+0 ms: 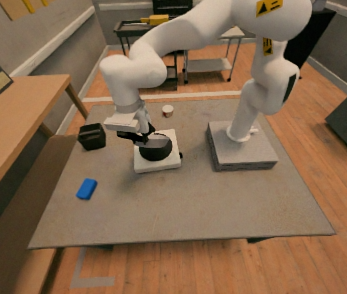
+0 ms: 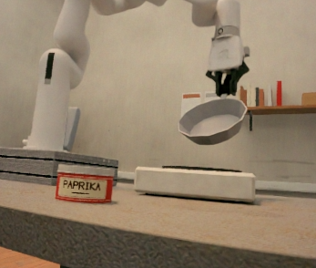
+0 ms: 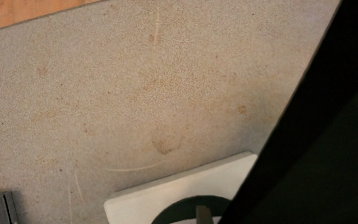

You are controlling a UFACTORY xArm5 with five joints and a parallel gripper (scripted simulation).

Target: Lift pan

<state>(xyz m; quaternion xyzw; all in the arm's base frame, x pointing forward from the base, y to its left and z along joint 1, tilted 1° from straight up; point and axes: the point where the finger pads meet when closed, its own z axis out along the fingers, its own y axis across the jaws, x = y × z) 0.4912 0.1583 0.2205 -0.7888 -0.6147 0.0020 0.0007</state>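
Right now the grey pan is 10 mm behind my hand, 40 mm to the right of it and 70 mm below it. Also, from my hand: blue block 310 mm ahead, 60 mm to the left, 280 mm below; then white hot plate 50 mm behind, 140 mm to the right, 270 mm below.
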